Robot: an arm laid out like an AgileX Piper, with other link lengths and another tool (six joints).
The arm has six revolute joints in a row. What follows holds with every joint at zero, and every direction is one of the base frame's.
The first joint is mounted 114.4 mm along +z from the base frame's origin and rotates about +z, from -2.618 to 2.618 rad.
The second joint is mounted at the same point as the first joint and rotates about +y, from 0 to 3.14 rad.
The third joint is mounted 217.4 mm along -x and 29.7 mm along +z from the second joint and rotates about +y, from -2.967 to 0 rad.
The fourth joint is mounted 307.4 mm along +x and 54.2 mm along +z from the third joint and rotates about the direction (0.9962, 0, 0.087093), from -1.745 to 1.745 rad.
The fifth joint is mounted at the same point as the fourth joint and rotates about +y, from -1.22 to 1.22 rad.
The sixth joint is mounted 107 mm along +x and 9.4 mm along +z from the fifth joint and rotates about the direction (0.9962, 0, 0.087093), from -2.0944 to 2.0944 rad.
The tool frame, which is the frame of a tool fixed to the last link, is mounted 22.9 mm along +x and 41 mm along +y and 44.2 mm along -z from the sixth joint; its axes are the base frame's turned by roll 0.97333, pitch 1.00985 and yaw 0.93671 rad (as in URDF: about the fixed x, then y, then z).
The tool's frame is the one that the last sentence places.
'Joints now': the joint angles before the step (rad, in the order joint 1, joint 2, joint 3, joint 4, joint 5, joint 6). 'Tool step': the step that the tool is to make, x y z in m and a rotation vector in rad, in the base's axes. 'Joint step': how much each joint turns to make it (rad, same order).
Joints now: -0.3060 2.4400 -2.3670 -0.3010 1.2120 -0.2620
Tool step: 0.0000 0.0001 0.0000 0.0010 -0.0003 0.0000
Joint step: -0.0001 -0.0003 0.0004 0.0011 -0.0001 -0.0001
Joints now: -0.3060 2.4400 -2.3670 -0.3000 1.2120 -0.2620
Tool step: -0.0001 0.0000 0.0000 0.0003 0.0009 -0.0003
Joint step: -0.0001 0.0004 -0.0006 0.0001 0.0012 -0.0001
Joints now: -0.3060 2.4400 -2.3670 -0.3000 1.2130 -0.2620
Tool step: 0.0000 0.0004 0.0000 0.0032 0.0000 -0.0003
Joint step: -0.0001 0.0002 -0.0005 0.0031 0.0012 -0.0001
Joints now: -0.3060 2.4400 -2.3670 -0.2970 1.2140 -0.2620
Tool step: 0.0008 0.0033 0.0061 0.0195 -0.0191 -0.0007
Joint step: 0.0000 -0.0127 -0.0006 0.0240 0.0012 0.0009
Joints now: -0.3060 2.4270 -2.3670 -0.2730 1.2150 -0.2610
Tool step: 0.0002 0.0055 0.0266 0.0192 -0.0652 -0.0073
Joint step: 0.0000 -0.0552 0.0004 0.0340 0.0008 0.0100
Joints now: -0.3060 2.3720 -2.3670 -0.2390 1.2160 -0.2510
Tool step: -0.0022 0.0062 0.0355 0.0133 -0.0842 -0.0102
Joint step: 0.0000 -0.0732 0.0003 0.0310 0.0000 0.0160
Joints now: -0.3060 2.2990 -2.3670 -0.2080 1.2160 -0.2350
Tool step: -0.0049 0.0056 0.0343 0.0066 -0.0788 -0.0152
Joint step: 0.0000 -0.0706 -0.0006 0.0190 0.0021 0.0219
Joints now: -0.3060 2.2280 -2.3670 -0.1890 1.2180 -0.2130
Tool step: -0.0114 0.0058 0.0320 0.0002 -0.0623 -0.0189
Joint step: 0.0001 -0.0939 0.0388 0.0049 0.0001 0.0251
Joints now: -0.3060 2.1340 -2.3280 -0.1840 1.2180 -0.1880
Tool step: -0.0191 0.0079 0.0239 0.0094 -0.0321 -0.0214
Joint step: 0.0000 -0.1241 0.1013 0.0020 -0.0002 0.0281
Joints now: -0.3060 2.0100 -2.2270 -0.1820 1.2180 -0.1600
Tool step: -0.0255 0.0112 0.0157 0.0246 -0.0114 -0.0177
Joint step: 0.0001 -0.1478 0.1487 0.0110 0.0001 0.0270
